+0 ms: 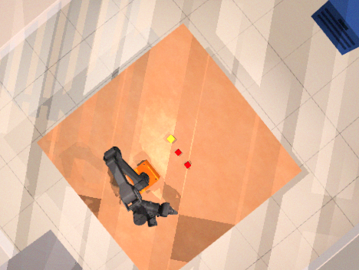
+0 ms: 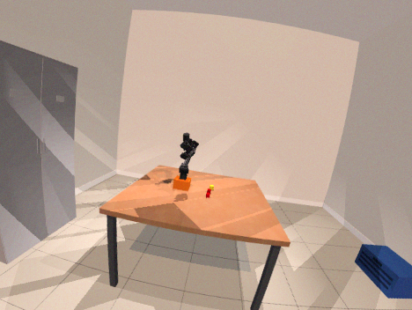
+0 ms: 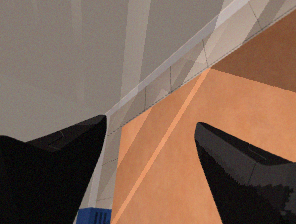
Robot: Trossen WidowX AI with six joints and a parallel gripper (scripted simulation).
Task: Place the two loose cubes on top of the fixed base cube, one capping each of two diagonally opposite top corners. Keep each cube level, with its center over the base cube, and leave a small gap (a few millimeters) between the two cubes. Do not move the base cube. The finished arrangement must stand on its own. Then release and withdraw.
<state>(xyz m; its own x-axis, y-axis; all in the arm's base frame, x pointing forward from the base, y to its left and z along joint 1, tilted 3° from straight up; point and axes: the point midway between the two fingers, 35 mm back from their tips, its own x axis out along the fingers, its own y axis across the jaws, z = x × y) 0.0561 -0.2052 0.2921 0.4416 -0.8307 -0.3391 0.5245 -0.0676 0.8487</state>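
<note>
My gripper tip is now 36 cm above the yellow cube, 29 cm to the right of it and 22 cm short of it.
</note>
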